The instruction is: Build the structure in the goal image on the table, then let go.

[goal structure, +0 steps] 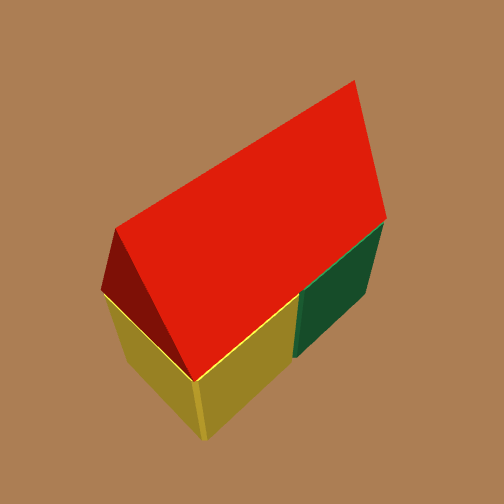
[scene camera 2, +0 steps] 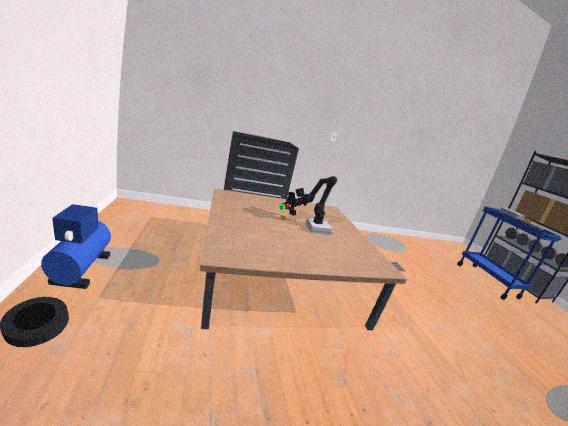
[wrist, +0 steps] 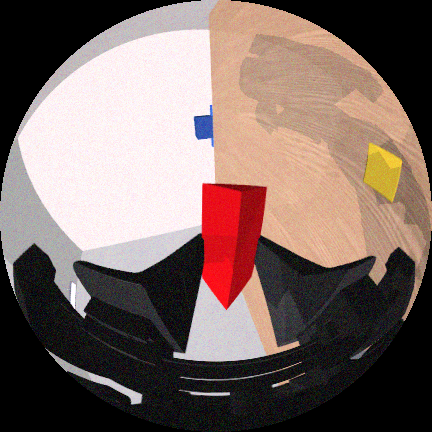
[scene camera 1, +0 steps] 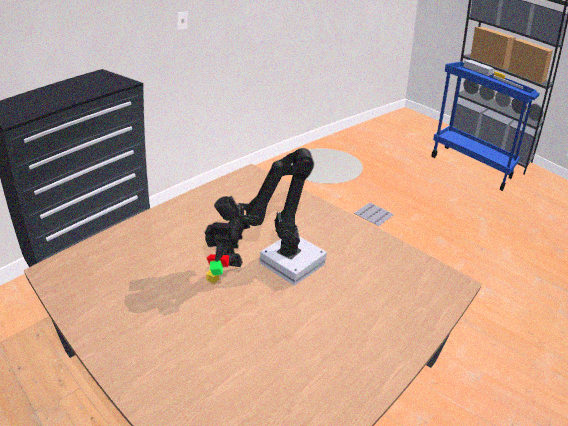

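Observation:
My gripper is shut on a red block, which is held above the table. The hand is rolled sideways, and the table fills the right side of the wrist view. A green cube is up in the air at the red block's outer end and seems to touch it; it does not show in the wrist view. A yellow cube is on the table, below and apart from the green cube in scene camera 2.
The arm's pale base stands on the wooden table. A dark drawer cabinet stands behind the table. A blue cart and a blue compressor stand on the floor away from it.

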